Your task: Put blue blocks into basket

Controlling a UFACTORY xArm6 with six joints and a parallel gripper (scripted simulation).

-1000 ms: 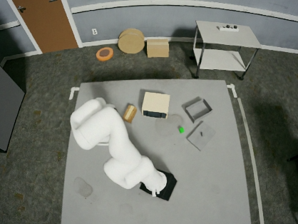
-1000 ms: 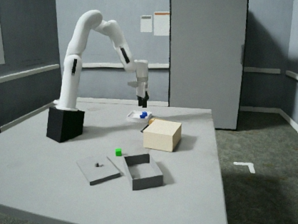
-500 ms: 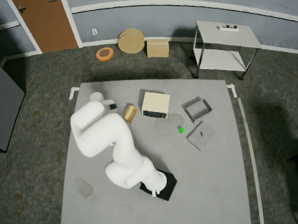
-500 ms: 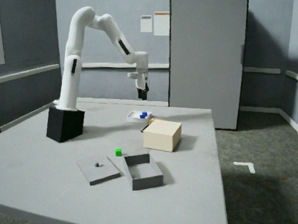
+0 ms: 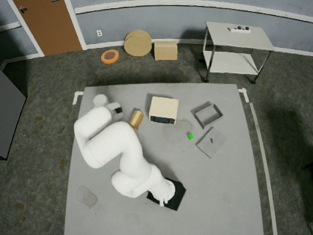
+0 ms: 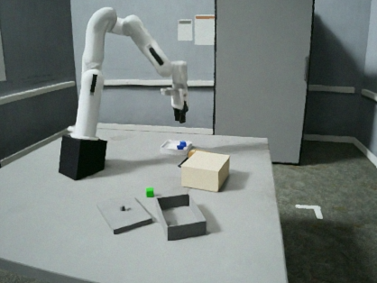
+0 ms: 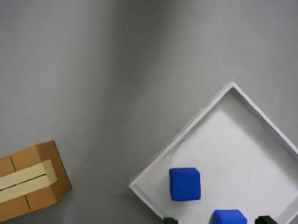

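The lid is 11 cm behind my hand, 63 cm to the right of it and 17 cm below it. Round my hand: brown box: 12 cm ahead, 13 cm to the right, 15 cm below; dark-rimmed drawer: 14 cm ahead, 32 cm to the right, 14 cm below; white basket: 3 cm behind, 4 cm to the left, 17 cm below.
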